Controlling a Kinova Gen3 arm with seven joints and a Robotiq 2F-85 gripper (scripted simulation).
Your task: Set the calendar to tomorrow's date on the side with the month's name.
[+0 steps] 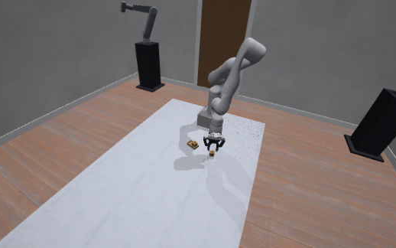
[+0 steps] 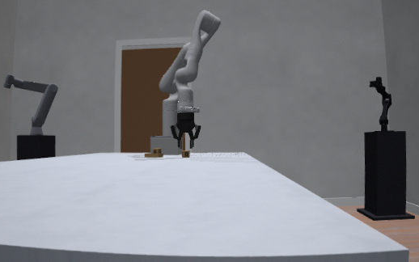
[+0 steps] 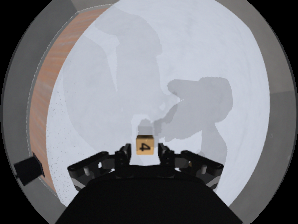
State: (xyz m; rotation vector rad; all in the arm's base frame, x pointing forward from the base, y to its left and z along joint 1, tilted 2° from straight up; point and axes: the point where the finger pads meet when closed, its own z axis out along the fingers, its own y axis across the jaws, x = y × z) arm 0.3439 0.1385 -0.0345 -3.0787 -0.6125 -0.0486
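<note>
Right now my hand is 4 cm above the wooden digit cube. The rest, counted from my hand: wooden calendar tray 2 cm behind, 15 cm to the right, 5 cm below.
</note>
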